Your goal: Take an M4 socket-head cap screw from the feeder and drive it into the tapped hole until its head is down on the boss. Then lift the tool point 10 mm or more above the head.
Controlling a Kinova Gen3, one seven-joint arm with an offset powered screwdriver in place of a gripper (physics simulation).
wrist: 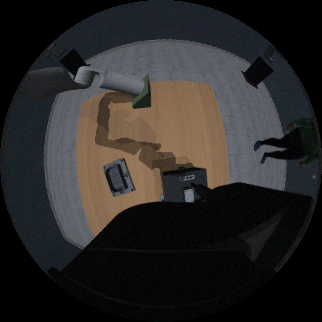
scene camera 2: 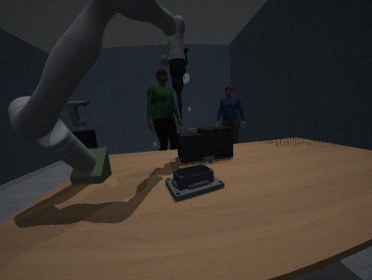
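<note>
My gripper, a black screwdriver [scene camera 2: 180, 114] [wrist: 193, 186], points down from the arm's end. In the scene view its thin tip ends slightly above the feeder's left end; in the wrist view it shows over the feeder's top, near a pale plate. Whether a screw is on the tip is too small and dark to tell. The feeder [scene camera 2: 206, 145] [wrist: 175, 186] is a black box on the table. A dark open-topped housing [scene camera 2: 193, 178] [wrist: 115, 178] sits on a grey base plate [scene camera 2: 200, 191] [wrist: 127, 168], apart from the tool. The tapped hole and boss cannot be made out.
The arm's base stands on a green block [scene camera 2: 101, 167] [wrist: 143, 101] at the table's edge. A small grey piece [scene camera 2: 209, 159] lies at the feeder's front foot. The arm's shadow falls across the wooden table [scene camera 2: 280, 200] [wrist: 185, 115]. Two people stand beyond the table.
</note>
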